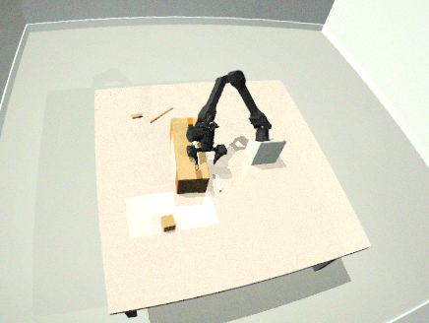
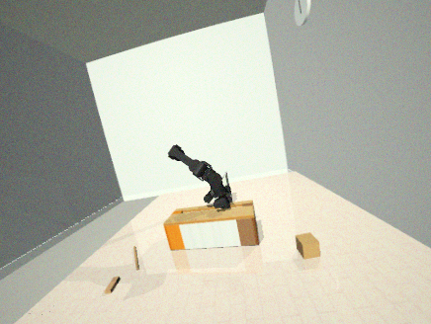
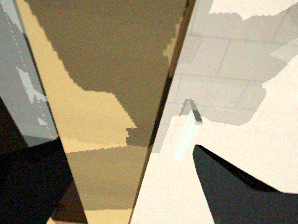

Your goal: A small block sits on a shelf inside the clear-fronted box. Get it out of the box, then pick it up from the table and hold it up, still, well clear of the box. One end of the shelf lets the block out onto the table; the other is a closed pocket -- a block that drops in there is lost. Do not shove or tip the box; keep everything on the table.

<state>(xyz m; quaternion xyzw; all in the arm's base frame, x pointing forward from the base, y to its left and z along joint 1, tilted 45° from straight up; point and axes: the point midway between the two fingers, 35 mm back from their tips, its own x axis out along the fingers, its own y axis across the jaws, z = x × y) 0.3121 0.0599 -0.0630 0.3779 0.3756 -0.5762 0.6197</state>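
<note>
Right now the tan block is 60 mm ahead of my gripper tip and 20 mm to the left of it. Round my gripper tip: tan box: 90 mm to the right, 40 mm ahead, 20 mm below; then thin stick: 420 mm to the right, 190 mm ahead, 80 mm below.
</note>
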